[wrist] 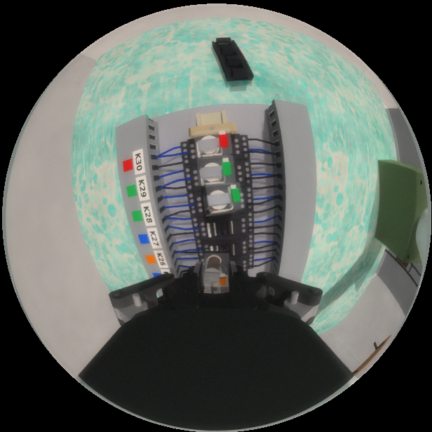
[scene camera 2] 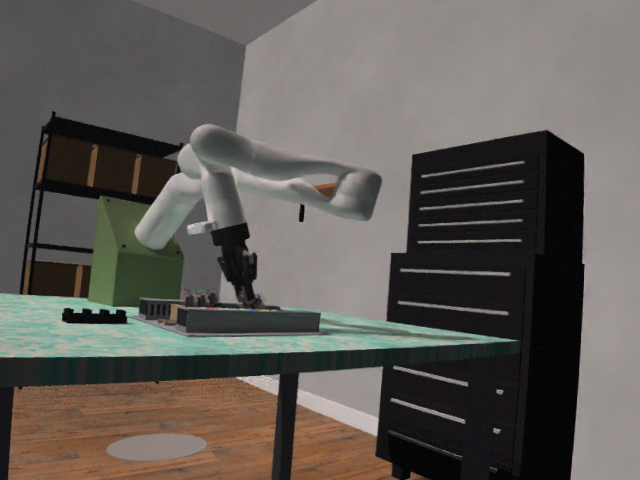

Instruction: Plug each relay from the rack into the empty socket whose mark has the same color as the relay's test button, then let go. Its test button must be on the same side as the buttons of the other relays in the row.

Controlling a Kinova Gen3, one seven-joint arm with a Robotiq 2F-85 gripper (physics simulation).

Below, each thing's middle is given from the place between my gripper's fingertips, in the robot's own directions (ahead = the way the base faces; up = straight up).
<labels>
Now: the grey panel [wrist: 250,118] 30 mm to the right of my hand and 50 mm below it. From my hand the other things lie so: black rack [scene camera 2: 86,317] (60 mm ahead, 290 mm to the right, 40 mm below).
</labels>
